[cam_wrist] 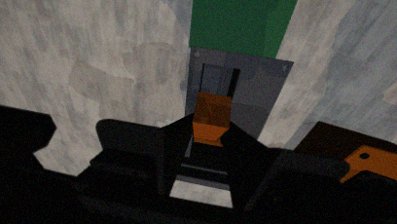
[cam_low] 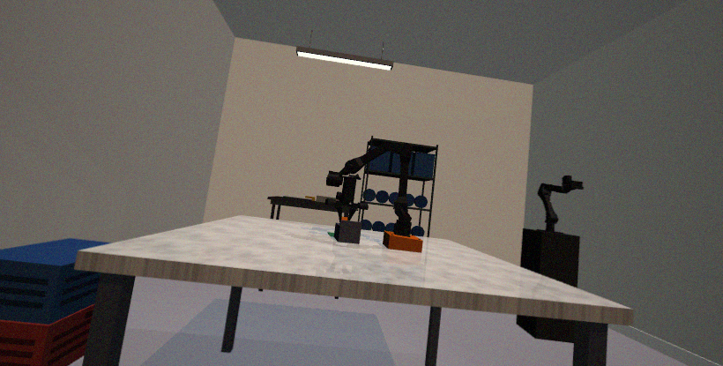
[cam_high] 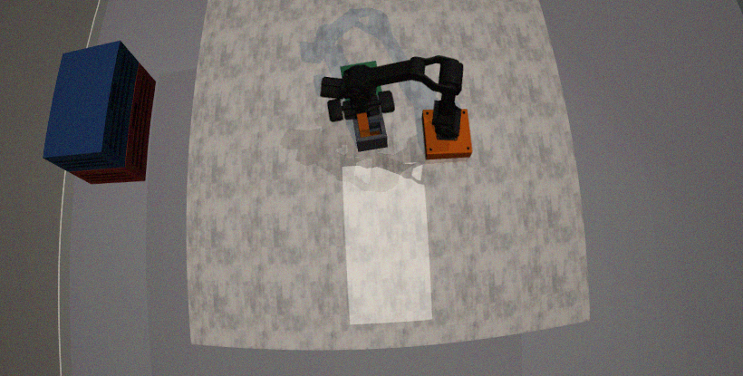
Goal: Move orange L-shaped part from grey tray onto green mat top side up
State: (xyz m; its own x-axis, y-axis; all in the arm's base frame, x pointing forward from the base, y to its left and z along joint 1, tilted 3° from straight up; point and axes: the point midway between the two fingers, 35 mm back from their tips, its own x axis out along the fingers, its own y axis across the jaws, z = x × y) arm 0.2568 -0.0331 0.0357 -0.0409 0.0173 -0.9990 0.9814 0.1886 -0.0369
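Now: the green mat 1 cm ahead of my gripper tip, 15 cm to the right of it and 8 cm below it. Round my gripper tip: orange L-shaped part (2 cm behind, 3 cm to the left, 3 cm below).
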